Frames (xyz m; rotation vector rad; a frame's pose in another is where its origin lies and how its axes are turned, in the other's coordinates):
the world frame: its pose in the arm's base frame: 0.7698 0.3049 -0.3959 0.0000 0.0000 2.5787
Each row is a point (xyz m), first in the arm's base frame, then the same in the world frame.
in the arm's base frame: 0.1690 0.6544 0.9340
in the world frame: 0.6946 0.0250 1.3299
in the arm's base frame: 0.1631 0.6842 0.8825
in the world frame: 0.7155 0.0030 1.2784
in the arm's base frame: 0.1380 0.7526 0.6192
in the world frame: 0.7732 -0.0415 1.0151
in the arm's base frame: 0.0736 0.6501 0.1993
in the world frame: 0.7730 0.0796 0.5952
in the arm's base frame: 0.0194 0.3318 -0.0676
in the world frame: 0.6490 0.3777 0.3283
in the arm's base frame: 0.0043 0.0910 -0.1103
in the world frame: 0.5333 0.5894 0.2856
